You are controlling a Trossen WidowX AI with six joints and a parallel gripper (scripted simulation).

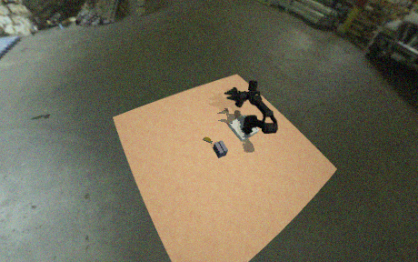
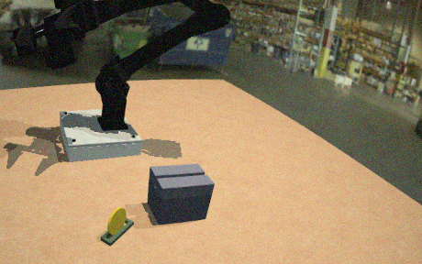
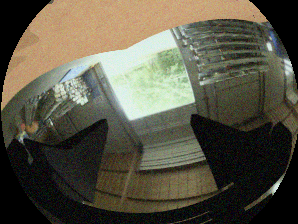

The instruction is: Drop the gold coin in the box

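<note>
Right now my gripper tip is 24 cm above the coin, 19 cm short of it and 12 cm to the right of it.
</note>
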